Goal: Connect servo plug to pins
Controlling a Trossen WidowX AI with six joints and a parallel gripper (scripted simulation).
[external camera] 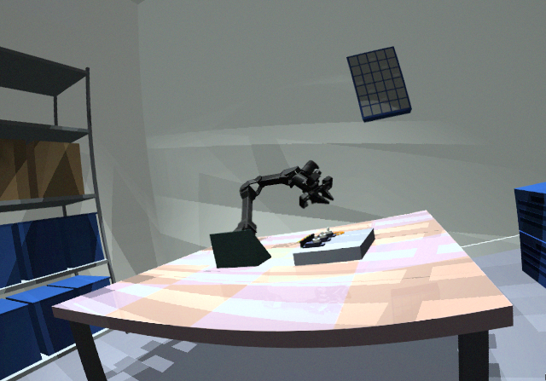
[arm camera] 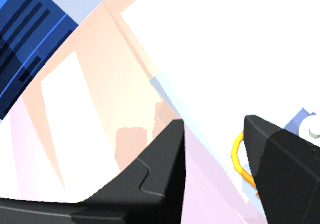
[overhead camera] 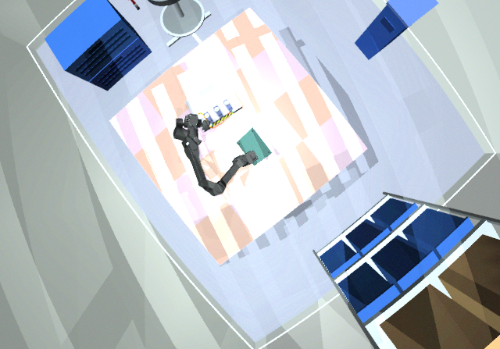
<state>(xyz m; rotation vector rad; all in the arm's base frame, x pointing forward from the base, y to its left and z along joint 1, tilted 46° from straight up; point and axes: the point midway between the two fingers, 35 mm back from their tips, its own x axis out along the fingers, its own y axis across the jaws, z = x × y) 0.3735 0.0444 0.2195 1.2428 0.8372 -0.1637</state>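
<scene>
My gripper tip is now 7 cm past the red band, 19 cm to the left of it and 11 cm above it. From my gripper tip the other things lie so: grey holder: 8 cm ahead, 13 cm to the right, 16 cm below; white dot: 7 cm behind, 18 cm to the right, 11 cm below.
</scene>
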